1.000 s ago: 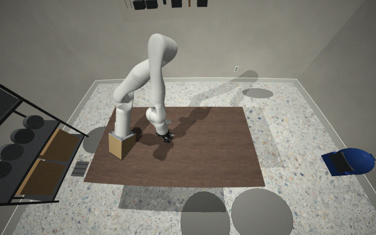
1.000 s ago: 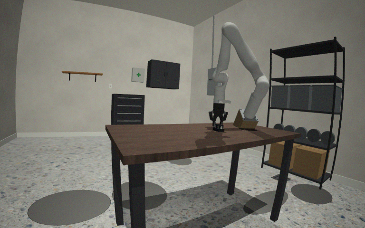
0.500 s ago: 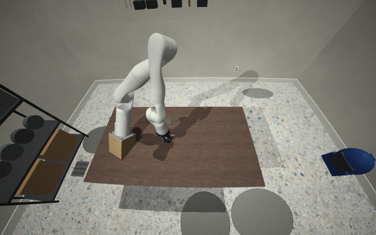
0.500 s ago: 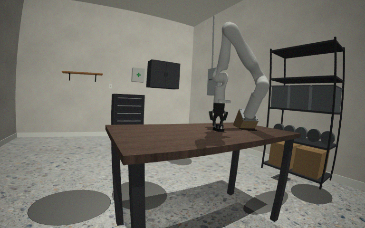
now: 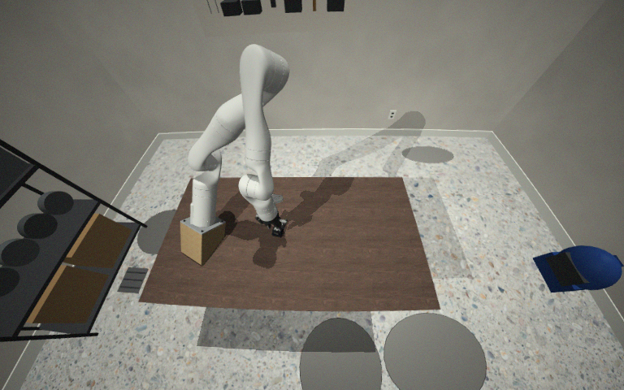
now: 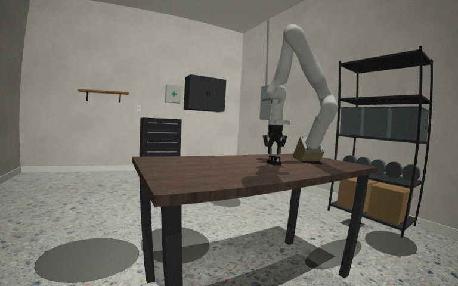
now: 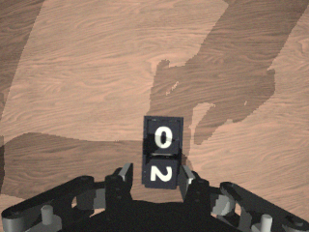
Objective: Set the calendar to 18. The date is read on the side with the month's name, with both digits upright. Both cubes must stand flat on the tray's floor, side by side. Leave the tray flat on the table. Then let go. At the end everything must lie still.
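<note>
Right now my hand is 5 cm above the black calendar tray, 1 cm to the right of it and 1 cm short of it.
</note>
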